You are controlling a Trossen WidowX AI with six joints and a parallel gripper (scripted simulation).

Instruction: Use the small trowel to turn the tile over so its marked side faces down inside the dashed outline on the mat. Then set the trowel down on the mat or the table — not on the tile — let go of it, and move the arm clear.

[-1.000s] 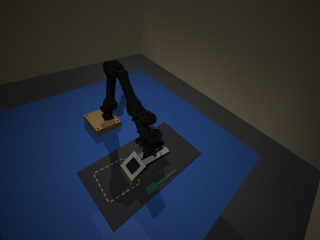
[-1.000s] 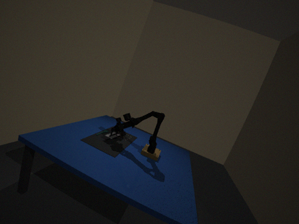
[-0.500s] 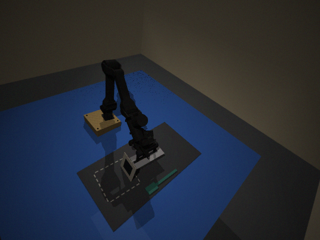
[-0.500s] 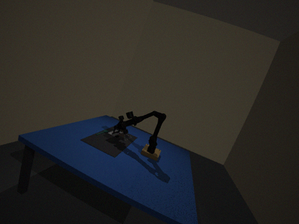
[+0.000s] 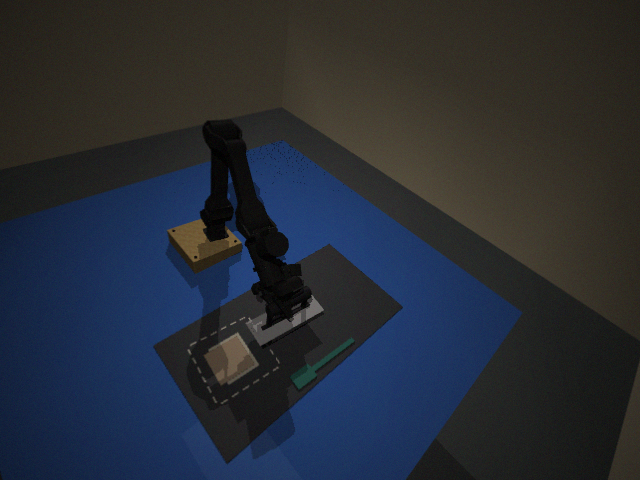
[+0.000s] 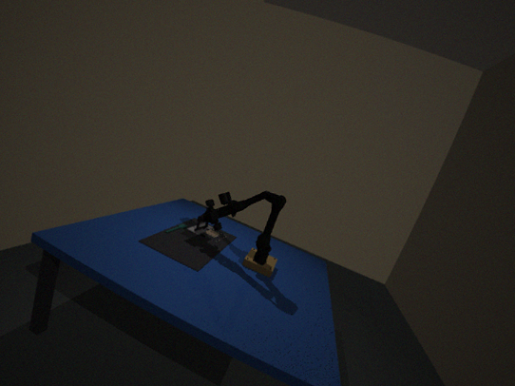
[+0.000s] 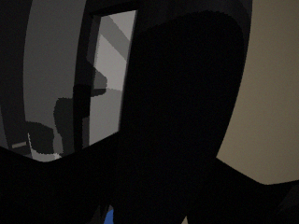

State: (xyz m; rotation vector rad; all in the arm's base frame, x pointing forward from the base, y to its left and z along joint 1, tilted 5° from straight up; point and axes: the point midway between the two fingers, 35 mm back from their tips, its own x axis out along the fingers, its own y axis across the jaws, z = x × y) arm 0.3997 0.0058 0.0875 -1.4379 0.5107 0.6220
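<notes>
Right now the green long-handled tool is 110 mm ahead of my gripper tip, 40 mm to the left of it and 110 mm below it. From my gripper tip the other things lie so: trowel: 30 mm behind, 10 mm below; then square tile: 20 mm behind, 140 mm to the right, 90 mm below; then dark mat: 30 mm behind, 40 mm to the left, 130 mm below.
</notes>
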